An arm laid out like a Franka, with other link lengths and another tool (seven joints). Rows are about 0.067 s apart.
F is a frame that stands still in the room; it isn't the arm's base.
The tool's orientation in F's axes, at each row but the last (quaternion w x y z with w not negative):
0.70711 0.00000 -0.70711 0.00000
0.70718 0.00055 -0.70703 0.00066
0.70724 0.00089 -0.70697 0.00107
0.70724 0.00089 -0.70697 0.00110
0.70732 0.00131 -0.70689 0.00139
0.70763 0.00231 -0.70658 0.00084
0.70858 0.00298 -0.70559 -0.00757
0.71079 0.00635 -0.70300 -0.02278
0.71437 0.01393 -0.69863 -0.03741
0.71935 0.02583 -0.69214 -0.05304
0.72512 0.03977 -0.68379 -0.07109
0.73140 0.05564 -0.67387 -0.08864
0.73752 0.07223 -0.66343 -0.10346
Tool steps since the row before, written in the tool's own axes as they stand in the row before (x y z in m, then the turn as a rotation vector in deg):
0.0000 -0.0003 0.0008 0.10 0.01 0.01
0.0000 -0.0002 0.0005 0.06 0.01 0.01
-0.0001 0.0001 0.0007 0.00 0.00 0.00
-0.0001 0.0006 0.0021 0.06 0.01 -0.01
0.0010 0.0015 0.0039 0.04 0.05 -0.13
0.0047 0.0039 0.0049 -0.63 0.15 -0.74
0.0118 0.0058 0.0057 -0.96 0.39 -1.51
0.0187 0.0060 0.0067 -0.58 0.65 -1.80
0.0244 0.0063 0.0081 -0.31 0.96 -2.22
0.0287 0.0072 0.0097 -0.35 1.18 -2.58
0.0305 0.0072 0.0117 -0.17 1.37 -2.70
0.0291 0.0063 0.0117 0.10 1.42 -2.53
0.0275 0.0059 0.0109 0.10 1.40 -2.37
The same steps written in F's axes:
-0.0008 -0.0003 0.0000 -0.01 0.01 0.10
-0.0005 -0.0002 0.0000 -0.01 0.01 0.06
-0.0007 0.0001 -0.0001 0.00 0.00 0.00
-0.0021 0.0006 -0.0001 0.01 0.01 0.06
-0.0039 0.0015 0.0010 0.13 0.05 0.04
-0.0049 0.0039 0.0047 0.74 0.15 -0.63
-0.0056 0.0057 0.0119 1.51 0.39 -0.96
-0.0064 0.0054 0.0190 1.81 0.63 -0.57
-0.0074 0.0048 0.0250 2.24 0.91 -0.29
-0.0084 0.0043 0.0297 2.61 1.12 -0.32
-0.0096 0.0028 0.0319 2.75 1.27 -0.12
-0.0091 0.0007 0.0307 2.60 1.27 0.17
-0.0078 -0.0008 0.0291 2.44 1.26 0.18

